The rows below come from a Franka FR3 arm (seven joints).
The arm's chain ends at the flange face. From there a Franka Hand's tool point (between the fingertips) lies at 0.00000 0.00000 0.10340 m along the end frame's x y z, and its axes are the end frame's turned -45 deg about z.
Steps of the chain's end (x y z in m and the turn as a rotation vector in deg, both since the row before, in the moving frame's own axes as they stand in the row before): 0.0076 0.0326 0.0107 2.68 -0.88 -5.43; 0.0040 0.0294 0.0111 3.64 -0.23 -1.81; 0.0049 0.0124 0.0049 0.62 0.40 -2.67; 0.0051 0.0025 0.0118 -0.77 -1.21 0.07; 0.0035 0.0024 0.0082 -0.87 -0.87 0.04
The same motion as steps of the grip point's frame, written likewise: -0.0156 0.0238 0.0106 2.52 1.27 -5.43; -0.0137 0.0186 0.0109 2.74 2.41 -1.81; -0.0040 0.0119 0.0049 0.16 0.72 -2.67; -0.0007 0.0048 0.0118 0.31 -1.40 0.07; -0.0014 0.0042 0.0082 0.00 -1.23 0.04
